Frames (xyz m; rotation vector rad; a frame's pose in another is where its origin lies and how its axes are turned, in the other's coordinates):
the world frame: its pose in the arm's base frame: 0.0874 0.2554 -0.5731 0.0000 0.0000 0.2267
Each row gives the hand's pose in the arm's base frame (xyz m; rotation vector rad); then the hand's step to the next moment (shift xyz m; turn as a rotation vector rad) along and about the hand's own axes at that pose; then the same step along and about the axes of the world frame.
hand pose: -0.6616 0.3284 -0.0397 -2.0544 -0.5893 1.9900
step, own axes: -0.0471 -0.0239 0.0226 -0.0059 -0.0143 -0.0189
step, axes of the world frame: -0.0253 0.0043 0.0514 0.0192 0.0084 0.0125
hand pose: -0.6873 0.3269 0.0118 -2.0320 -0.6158 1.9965
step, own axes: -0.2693 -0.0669 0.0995 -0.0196 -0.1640 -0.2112
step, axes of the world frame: -0.1176 -0.0482 0.2660 0.2191 0.1176 0.1003
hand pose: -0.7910 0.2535 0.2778 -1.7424 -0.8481 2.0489
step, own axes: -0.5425 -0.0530 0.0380 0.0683 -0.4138 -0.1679
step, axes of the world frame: 0.0006 -0.2965 0.4590 0.1812 0.3675 0.1903
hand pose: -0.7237 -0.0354 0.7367 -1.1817 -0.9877 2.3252
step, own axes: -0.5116 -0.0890 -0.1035 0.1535 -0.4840 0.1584
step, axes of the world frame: 0.3328 -0.2719 0.3094 -0.1338 0.3982 0.3263
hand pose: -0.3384 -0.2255 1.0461 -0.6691 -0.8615 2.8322
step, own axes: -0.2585 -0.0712 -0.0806 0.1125 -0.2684 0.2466
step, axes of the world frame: 0.2683 -0.0187 0.0777 -0.1829 0.1699 0.2884
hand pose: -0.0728 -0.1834 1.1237 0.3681 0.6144 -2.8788
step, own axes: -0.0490 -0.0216 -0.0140 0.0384 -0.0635 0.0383
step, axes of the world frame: 0.0507 0.0202 0.0092 -0.0487 0.0487 0.0473
